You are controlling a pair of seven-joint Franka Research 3 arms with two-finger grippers.
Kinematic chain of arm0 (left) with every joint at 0, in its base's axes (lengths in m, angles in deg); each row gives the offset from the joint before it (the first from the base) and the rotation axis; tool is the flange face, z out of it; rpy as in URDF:
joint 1: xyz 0 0 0.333 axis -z
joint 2: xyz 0 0 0 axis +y
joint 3: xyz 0 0 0.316 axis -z
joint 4: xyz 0.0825 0 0 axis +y
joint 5: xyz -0.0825 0 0.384 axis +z
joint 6: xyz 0 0 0 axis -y
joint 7: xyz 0.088 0 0 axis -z
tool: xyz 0 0 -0.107 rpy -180 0 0
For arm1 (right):
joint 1: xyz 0 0 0.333 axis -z
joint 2: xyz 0 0 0 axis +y
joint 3: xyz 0 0 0.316 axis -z
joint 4: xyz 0.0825 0 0 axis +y
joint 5: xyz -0.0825 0 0.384 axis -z
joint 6: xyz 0 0 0 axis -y
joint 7: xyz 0.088 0 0 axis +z
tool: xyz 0 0 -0.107 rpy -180 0 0
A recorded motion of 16 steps. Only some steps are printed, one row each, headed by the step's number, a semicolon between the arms.
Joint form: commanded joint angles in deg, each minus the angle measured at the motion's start. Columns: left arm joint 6, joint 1, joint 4, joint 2, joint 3, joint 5, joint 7; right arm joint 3, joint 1, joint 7, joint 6, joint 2, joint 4, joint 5.
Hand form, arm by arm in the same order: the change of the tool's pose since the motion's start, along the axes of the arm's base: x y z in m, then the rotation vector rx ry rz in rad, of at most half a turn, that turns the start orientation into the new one. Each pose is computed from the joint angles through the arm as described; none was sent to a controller.
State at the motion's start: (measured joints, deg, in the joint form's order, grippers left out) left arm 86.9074 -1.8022 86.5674 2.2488 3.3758 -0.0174 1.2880; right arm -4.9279 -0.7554 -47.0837 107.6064 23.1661 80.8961 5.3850
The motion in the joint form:
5: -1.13 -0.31 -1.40 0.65 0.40 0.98 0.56; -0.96 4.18 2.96 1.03 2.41 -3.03 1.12
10: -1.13 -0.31 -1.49 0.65 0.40 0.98 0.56; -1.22 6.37 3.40 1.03 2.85 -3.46 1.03
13: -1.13 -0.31 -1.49 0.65 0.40 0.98 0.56; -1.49 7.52 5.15 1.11 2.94 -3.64 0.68
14: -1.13 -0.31 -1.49 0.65 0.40 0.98 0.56; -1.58 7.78 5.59 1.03 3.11 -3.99 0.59
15: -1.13 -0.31 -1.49 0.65 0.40 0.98 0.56; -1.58 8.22 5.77 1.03 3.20 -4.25 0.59
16: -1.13 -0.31 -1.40 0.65 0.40 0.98 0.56; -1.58 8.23 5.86 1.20 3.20 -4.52 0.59
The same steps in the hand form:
5: 0.0016 0.0013 0.0034 0.0159 0.0062 -0.0107; 0.0155 -0.0429 -0.0012 -0.0105 -0.0273 -0.0026
10: 0.0016 0.0013 0.0041 0.0159 0.0046 -0.0107; 0.0173 -0.0673 -0.0028 -0.0073 -0.0266 -0.0299
13: 0.0016 0.0013 0.0041 0.0159 0.0046 -0.0107; 0.0176 -0.0784 -0.0021 -0.0019 -0.0280 -0.0169
14: 0.0016 0.0013 0.0041 0.0159 0.0046 -0.0107; 0.0184 -0.0808 -0.0013 -0.0001 -0.0295 -0.0132
15: 0.0016 0.0013 0.0041 0.0159 0.0046 -0.0107; 0.0188 -0.0863 -0.0002 -0.0004 -0.0323 -0.0179
16: 0.0016 0.0013 0.0034 0.0159 0.0062 -0.0107; 0.0196 -0.0866 0.0024 -0.0006 -0.0399 -0.0166

